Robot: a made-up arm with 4 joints. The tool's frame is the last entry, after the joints.
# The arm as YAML. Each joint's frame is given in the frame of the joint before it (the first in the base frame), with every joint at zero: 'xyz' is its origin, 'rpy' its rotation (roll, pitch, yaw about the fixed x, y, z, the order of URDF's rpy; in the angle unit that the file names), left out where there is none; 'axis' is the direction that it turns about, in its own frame. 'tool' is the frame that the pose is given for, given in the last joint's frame.
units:
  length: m
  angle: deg
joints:
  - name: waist
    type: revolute
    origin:
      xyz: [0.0, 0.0, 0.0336]
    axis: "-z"
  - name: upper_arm
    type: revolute
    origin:
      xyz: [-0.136, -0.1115, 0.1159]
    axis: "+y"
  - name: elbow
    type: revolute
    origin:
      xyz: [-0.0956, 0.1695, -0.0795]
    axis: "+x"
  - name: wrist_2
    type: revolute
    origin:
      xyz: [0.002, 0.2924, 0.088]
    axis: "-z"
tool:
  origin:
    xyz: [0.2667, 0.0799, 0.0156]
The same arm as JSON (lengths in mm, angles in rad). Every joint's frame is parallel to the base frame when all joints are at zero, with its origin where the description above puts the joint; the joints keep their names.
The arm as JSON. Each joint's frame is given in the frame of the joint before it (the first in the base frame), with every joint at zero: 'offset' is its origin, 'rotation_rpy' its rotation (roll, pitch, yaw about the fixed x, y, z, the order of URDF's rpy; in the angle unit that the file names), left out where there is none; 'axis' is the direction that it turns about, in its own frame. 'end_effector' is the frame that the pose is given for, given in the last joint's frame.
{"length_unit": "mm", "angle_unit": "rad", "chain": [{"id": "waist", "offset": [0.0, 0.0, 33.6], "axis": "-z"}, {"id": "upper_arm", "offset": [-136.0, -111.5, 115.9], "axis": "+y"}, {"id": "elbow", "offset": [-95.6, 169.5, -79.5], "axis": "+x"}, {"id": "wrist_2", "offset": [2.0, 292.4, 88.0], "axis": "-z"}], "end_effector": {"offset": [266.7, 79.9, 15.6]}}
